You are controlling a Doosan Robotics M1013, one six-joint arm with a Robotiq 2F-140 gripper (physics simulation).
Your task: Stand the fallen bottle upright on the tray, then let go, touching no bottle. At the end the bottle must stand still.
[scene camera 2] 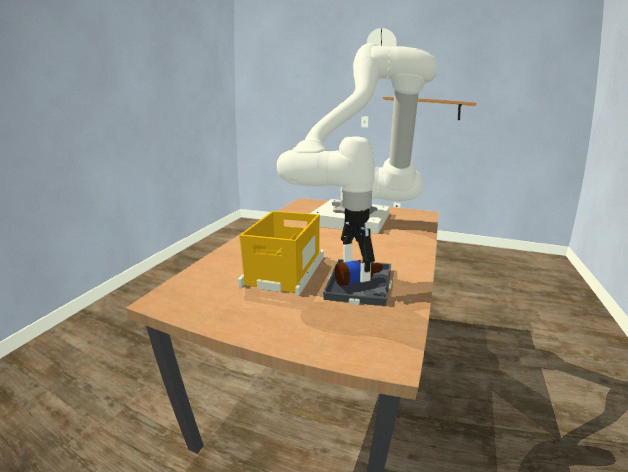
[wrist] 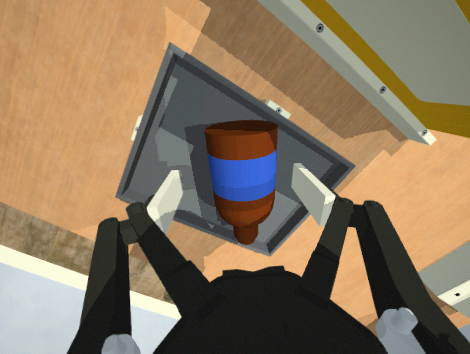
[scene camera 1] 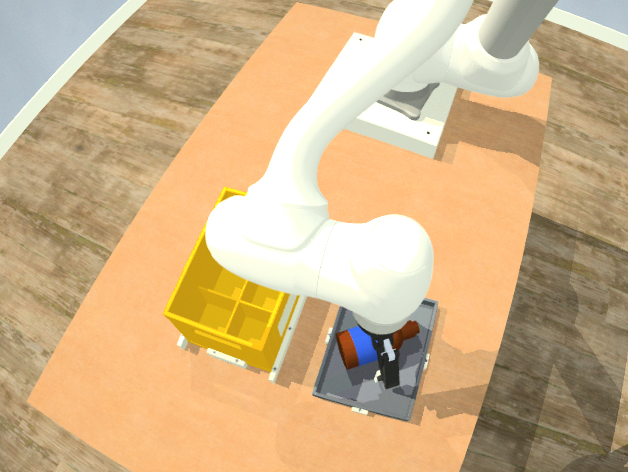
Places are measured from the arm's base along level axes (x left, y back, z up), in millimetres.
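Pixels of known places: gripper, fingertip midpoint: (scene camera 2: 356, 271) (wrist: 237, 178) (scene camera 1: 371, 345); arm's base at its link origin: (scene camera 1: 397, 87).
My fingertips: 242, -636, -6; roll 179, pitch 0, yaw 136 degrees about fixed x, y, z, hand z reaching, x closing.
For each thing: its top centre in the pictures, then the offset to it from my fingertips, as dx, dy, dz. "spot": a spot on its surface instead.
- fallen bottle at its top centre: (wrist: 247, 210) (scene camera 1: 382, 333) (scene camera 2: 361, 260) +8, +20, +34
- grey tray at its top centre: (wrist: 234, 182) (scene camera 1: 378, 346) (scene camera 2: 360, 276) +12, +9, -20
- yellow crate at its top centre: (scene camera 1: 240, 261) (scene camera 2: 282, 223) -262, -18, +130
- white rail at a spot on its surface: (wrist: 350, 57) (scene camera 2: 310, 267) spot: -164, -3, -15
The fallen bottle (scene camera 1: 361, 346) (scene camera 2: 351, 272) (wrist: 243, 175), brown with a blue band, lies on its side in the grey tray (scene camera 1: 345, 381) (scene camera 2: 375, 300) (wrist: 192, 95). In scene camera 1 its base faces left and its neck points right, towards the tray's right wall. In the wrist view the neck points down towards the gripper body. My gripper (scene camera 1: 380, 355) (scene camera 2: 356, 262) (wrist: 237, 178) is open and low over the tray, with one white finger pad on each side of the bottle and a gap on both sides. The far finger is hidden in scene camera 1.
A yellow crate (scene camera 1: 266, 355) (scene camera 2: 271, 271) (wrist: 435, 115) with compartments stands left of the tray in the scene views, beside a white rail (scene camera 1: 289, 329) (scene camera 2: 310, 274) (wrist: 350, 57). The arm covers part of the crate in scene camera 1. Small white clips sit at the tray's outer sides.
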